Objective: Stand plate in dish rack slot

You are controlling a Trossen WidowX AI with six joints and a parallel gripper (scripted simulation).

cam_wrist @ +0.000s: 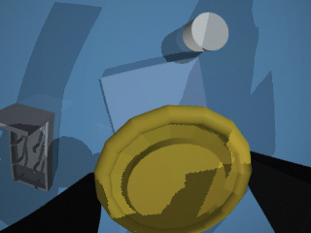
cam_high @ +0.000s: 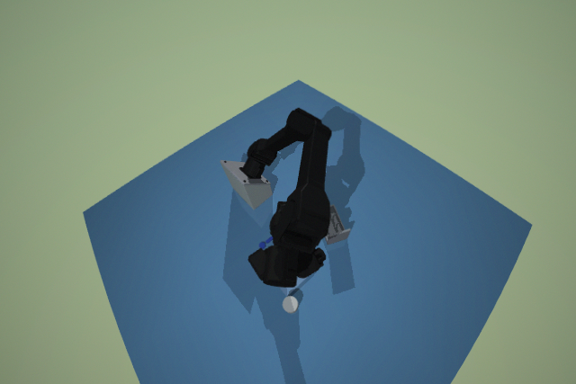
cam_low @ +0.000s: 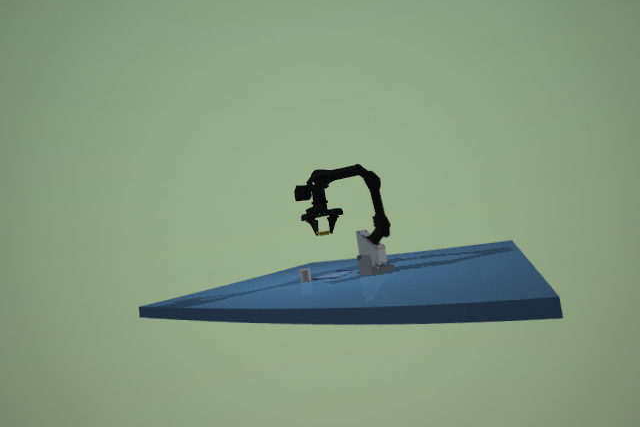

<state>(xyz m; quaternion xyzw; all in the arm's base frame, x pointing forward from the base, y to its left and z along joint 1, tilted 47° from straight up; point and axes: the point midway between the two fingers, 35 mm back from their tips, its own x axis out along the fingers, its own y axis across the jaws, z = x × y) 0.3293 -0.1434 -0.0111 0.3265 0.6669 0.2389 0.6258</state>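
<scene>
The grey dish rack is 20 mm behind my gripper tip, 200 mm to the left of it and 160 mm below it. The rest, counted from my gripper tip: pale blue mat: 30 mm behind, 180 mm below; cylinder cup: 70 mm ahead, 80 mm to the right, 160 mm below; yellow plate: 10 mm above.
</scene>
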